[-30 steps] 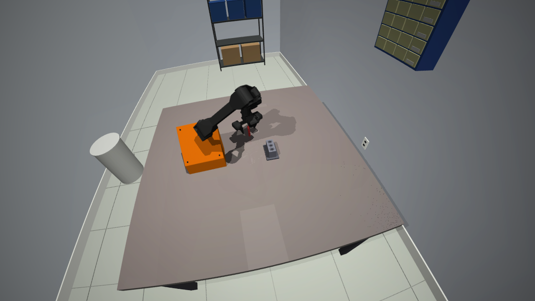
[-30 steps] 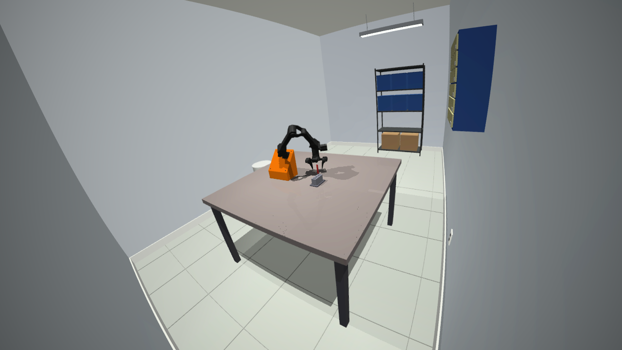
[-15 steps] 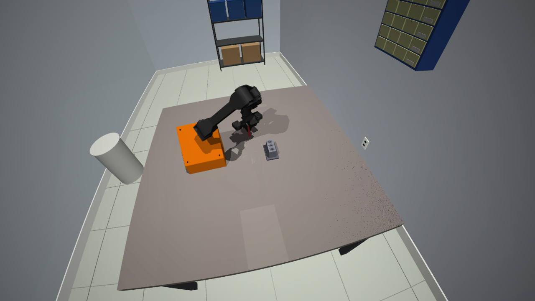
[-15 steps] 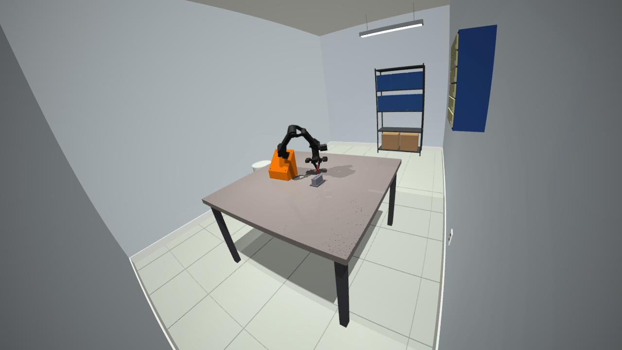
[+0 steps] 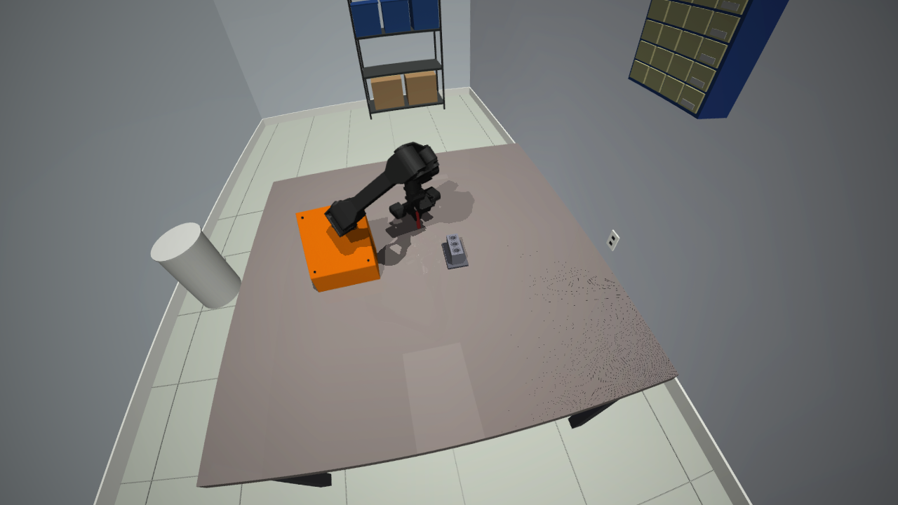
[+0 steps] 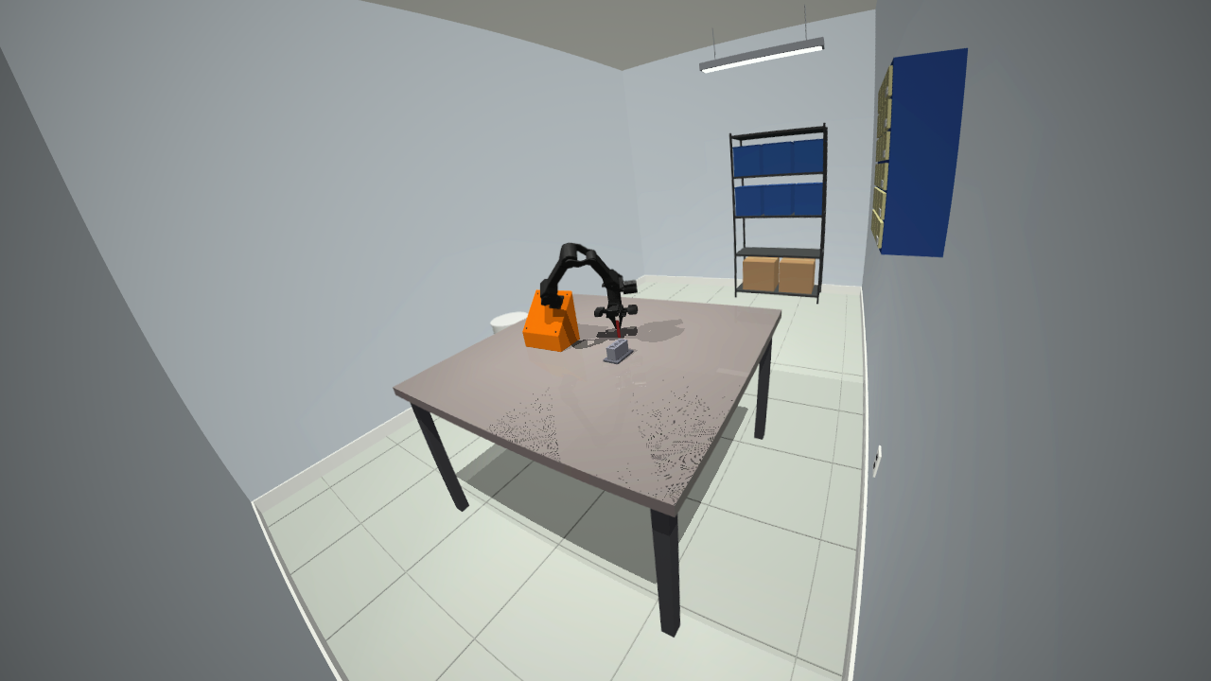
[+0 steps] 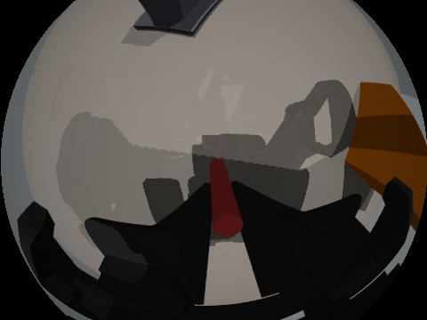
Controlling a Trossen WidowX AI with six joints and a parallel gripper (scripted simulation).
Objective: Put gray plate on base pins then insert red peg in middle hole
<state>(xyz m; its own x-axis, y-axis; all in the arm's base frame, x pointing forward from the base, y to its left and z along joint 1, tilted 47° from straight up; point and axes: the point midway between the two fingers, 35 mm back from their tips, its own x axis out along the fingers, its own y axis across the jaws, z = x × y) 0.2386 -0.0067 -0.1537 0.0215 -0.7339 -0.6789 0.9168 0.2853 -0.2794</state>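
Right now my gripper tip is 10 cm short of the gray plate, 18 cm to the left of it and 1 cm below it. Also, from my gripper tip: red peg: right at my gripper tip.
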